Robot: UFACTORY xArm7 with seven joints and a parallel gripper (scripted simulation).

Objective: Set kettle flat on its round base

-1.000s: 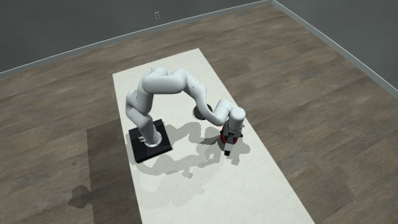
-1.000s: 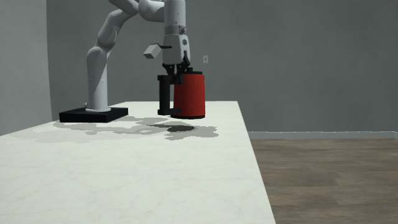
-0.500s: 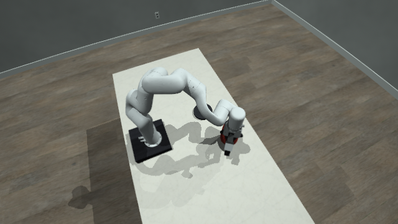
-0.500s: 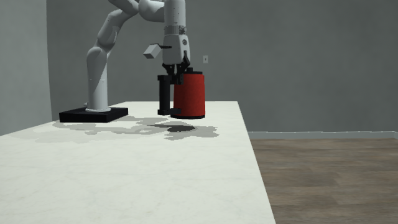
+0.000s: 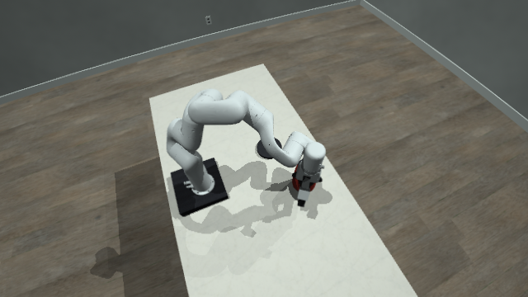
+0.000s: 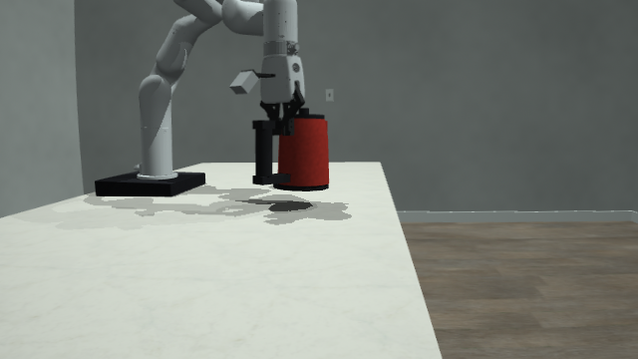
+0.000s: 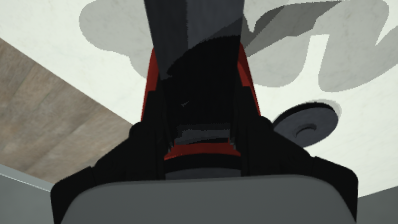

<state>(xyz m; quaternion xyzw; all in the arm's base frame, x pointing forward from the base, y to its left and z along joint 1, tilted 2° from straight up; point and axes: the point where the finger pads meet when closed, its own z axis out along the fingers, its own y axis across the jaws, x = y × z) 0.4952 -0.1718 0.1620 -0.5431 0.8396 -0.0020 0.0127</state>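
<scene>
The red kettle is 50 mm below my hand, 30 mm to the left of it and 10 mm ahead of it. Round my hand: round black base (340 mm to the left, 180 mm below, 100 mm behind).
</scene>
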